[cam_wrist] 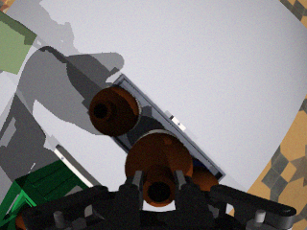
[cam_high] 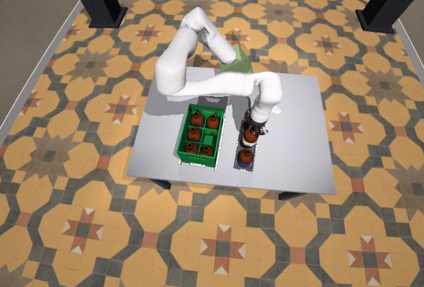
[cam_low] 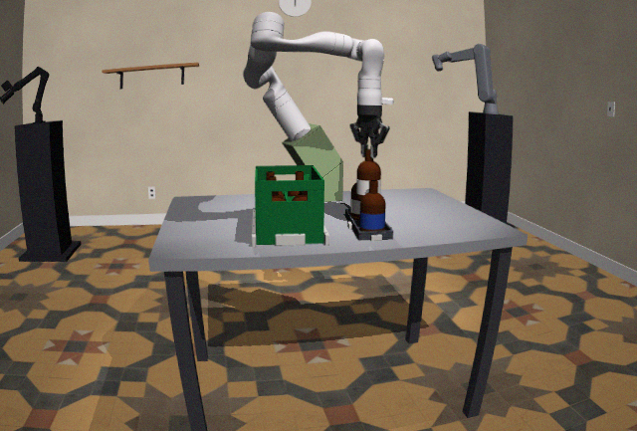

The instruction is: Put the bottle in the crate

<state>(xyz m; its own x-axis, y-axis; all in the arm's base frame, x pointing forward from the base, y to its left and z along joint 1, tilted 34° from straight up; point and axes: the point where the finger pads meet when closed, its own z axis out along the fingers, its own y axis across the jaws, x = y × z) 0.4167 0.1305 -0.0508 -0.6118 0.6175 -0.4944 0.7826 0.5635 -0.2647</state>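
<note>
Right now my hand is 70 mm above the brown bottle. The rest, counted from my hand: tray (220 mm below); white-label bottle (90 mm behind, 10 mm to the left, 150 mm below); crate (10 mm behind, 250 mm to the right, 150 mm below).
</note>
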